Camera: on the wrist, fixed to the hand. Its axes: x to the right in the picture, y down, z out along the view.
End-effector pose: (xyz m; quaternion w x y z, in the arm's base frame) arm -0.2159 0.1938 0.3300 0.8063 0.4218 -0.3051 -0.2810
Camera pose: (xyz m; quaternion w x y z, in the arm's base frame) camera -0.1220 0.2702 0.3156 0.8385 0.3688 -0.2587 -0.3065
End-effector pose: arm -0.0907 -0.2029 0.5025 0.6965 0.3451 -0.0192 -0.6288
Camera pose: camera -0.0001 -0.1554 0.4362 0.7119 0.3041 0.0496 -0.6311
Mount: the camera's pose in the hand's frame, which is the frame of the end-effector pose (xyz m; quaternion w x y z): 0.0036 0.0433 -0.1139 0.9967 -0.0772 0.0216 -0.0149
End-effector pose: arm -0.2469 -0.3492 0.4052 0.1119 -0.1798 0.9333 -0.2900
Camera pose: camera -0.2976 -0.2604 0.4715 0.0732 -0.1955 0.9523 -0.2225
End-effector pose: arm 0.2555 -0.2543 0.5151 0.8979 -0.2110 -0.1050 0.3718
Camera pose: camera 0.2704 -0.2585 0.3942 0.8864 -0.2861 -0.1171 0.3445
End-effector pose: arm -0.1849 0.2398 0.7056 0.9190 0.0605 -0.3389 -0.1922
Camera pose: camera -0.0953 0.2760 0.6313 0.9251 -0.0014 -0.3022 -0.2301
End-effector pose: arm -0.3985 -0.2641 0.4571 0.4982 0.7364 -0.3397 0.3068
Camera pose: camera -0.4442 -0.1693 0.5186 0.5653 0.6939 -0.3405 0.2880
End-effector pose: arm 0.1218 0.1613 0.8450 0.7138 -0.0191 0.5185 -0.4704
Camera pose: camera 0.0637 0.2354 0.7675 0.6917 -0.0717 0.5682 -0.4399
